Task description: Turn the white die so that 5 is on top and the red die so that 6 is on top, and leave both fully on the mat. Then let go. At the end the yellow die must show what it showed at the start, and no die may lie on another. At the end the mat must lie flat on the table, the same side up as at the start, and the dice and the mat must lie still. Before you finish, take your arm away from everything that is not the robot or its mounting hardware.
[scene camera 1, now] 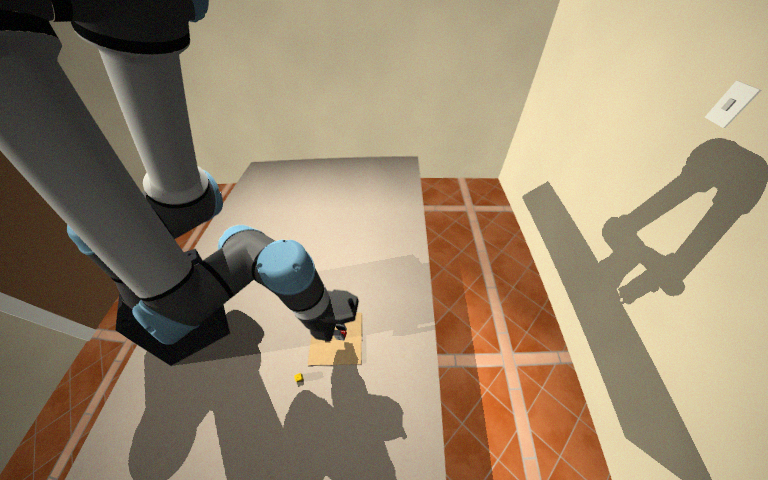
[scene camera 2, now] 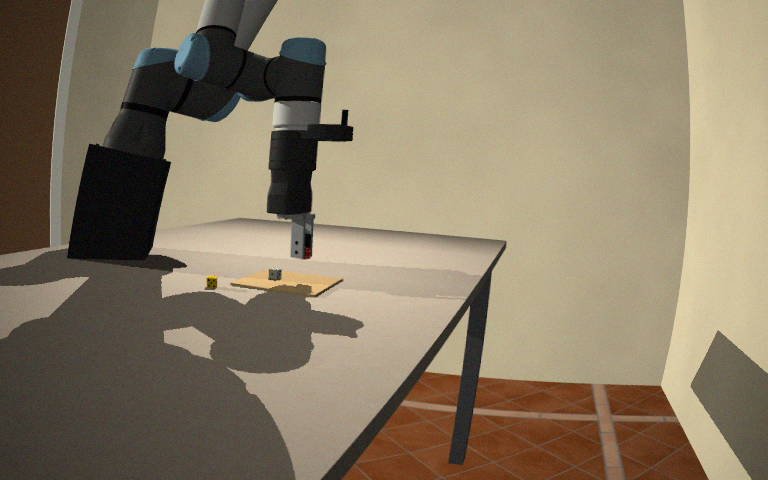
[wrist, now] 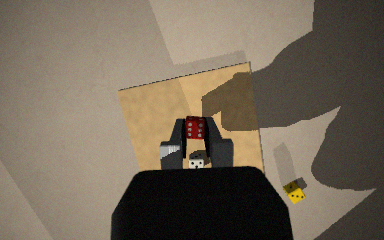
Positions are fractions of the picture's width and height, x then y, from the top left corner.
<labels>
tan mat: scene camera 1 0.44, 0.73; scene camera 2 0.40, 0.59; wrist 0.39, 0.46
</labels>
